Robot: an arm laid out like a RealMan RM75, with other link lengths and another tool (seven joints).
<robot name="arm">
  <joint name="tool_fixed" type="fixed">
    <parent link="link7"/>
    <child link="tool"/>
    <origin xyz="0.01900 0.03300 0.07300" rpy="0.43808 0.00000 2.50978"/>
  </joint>
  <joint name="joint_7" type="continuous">
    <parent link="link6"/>
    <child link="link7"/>
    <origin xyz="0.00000 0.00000 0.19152" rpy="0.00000 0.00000 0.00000"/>
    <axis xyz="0 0 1"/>
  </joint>
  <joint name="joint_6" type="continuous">
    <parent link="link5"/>
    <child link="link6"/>
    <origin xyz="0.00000 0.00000 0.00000" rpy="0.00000 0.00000 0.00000"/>
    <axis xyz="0 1 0"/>
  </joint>
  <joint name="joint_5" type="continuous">
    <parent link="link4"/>
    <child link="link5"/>
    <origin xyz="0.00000 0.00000 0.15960" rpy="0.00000 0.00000 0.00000"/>
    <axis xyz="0 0 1"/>
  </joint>
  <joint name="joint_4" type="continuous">
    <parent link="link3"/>
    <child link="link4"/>
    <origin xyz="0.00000 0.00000 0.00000" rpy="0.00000 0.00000 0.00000"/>
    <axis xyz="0 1 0"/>
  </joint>
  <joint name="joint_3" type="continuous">
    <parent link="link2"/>
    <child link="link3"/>
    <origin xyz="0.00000 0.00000 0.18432" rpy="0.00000 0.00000 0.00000"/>
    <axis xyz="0 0 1"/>
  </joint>
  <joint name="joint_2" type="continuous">
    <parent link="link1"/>
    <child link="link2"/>
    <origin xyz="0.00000 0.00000 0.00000" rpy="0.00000 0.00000 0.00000"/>
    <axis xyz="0 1 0"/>
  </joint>
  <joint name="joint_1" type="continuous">
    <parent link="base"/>
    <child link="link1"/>
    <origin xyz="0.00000 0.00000 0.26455" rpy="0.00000 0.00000 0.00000"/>
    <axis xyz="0 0 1"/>
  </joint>
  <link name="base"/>
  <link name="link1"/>
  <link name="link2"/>
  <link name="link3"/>
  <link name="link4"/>
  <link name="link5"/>
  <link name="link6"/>
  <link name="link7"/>
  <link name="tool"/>
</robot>
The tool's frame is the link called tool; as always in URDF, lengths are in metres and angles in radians. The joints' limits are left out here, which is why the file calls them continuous.
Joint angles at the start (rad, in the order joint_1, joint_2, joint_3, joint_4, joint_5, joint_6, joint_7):
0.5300, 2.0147, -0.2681, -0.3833, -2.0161, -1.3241, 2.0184
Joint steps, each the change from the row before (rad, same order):
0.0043, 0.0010, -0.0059, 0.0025, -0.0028, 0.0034, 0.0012
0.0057, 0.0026, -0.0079, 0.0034, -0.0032, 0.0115, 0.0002
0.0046, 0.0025, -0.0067, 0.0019, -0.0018, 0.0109, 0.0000
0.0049, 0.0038, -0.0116, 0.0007, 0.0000, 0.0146, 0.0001
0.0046, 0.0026, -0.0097, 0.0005, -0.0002, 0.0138, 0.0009
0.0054, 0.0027, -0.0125, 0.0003, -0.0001, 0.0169, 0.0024
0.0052, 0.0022, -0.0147, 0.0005, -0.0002, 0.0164, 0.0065
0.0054, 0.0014, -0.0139, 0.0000, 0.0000, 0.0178, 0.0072
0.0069, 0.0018, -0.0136, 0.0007, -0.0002, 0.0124, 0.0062
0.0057, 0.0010, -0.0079, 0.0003, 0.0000, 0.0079, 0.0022
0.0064, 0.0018, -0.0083, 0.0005, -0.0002, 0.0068, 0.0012
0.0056, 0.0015, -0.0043, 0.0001, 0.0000, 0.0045, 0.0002
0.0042, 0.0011, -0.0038, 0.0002, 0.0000, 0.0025, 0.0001
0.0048, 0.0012, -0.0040, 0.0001, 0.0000, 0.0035, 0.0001
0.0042, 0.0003, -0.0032, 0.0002, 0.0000, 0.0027, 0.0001
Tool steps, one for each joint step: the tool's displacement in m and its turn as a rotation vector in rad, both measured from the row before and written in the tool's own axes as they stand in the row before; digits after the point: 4 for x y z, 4 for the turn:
-0.0015, -0.0009, 0.0021, 0.0050, -0.0072, 0.0017
-0.0025, 0.0003, 0.0027, 0.0006, -0.0105, 0.0022
-0.0019, 0.0007, 0.0021, -0.0013, -0.0085, 0.0011
-0.0025, 0.0010, 0.0025, -0.0024, -0.0115, 0.0005
-0.0019, 0.0013, 0.0019, -0.0036, -0.0100, 0.0003
-0.0023, 0.0017, 0.0022, -0.0049, -0.0122, 0.0008
-0.0025, 0.0014, 0.0022, -0.0038, -0.0125, 0.0040
-0.0020, 0.0021, 0.0017, -0.0064, -0.0118, 0.0034
-0.0015, 0.0004, 0.0027, 0.0003, -0.0112, 0.0017
-0.0004, 0.0003, 0.0019, 0.0005, -0.0072, -0.0017
-0.0005, -0.0004, 0.0025, 0.0029, -0.0078, -0.0027
0.0003, -0.0003, 0.0020, 0.0023, -0.0043, -0.0032
0.0001, -0.0005, 0.0016, 0.0029, -0.0036, -0.0025
0.0002, -0.0004, 0.0017, 0.0024, -0.0039, -0.0030
0.0004, -0.0002, 0.0013, 0.0018, -0.0033, -0.0030

